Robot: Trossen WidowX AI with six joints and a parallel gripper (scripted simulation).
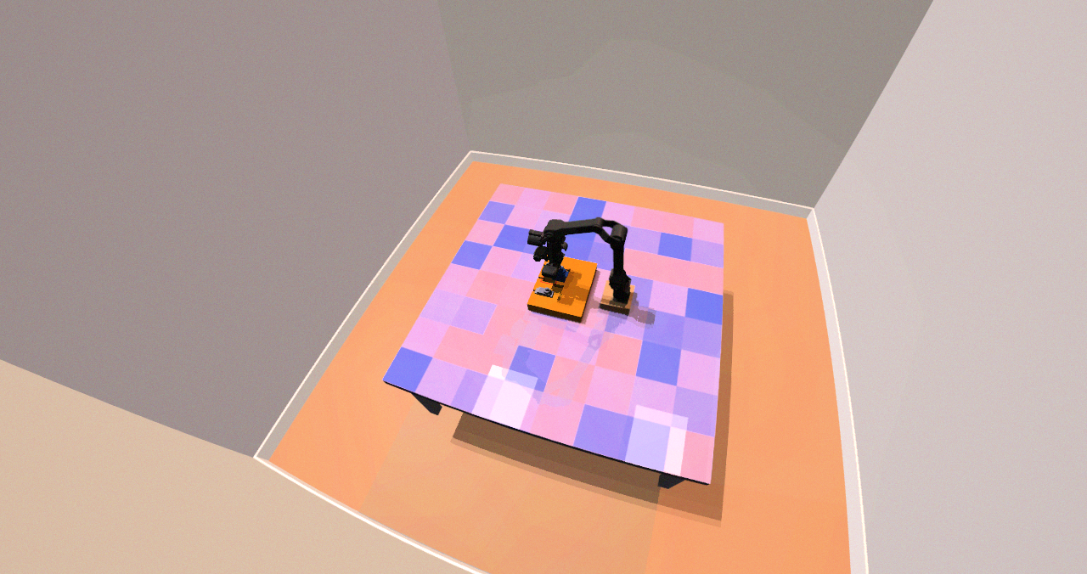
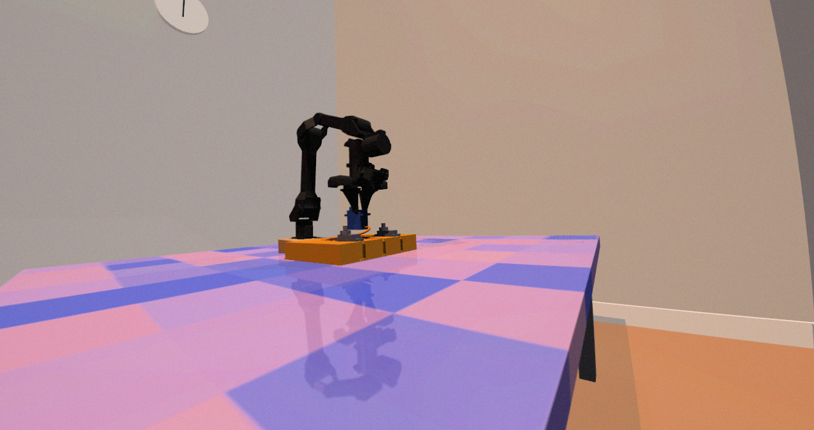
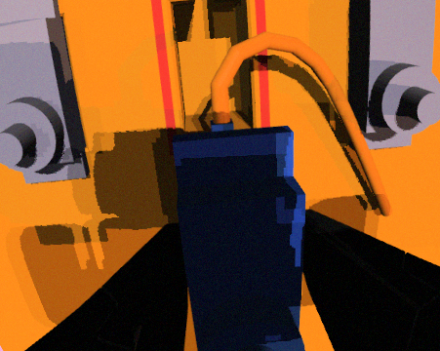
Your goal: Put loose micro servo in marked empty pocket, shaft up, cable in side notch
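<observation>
The orange deck is 100 mm below my gripper tip and 70 mm behind it.
</observation>
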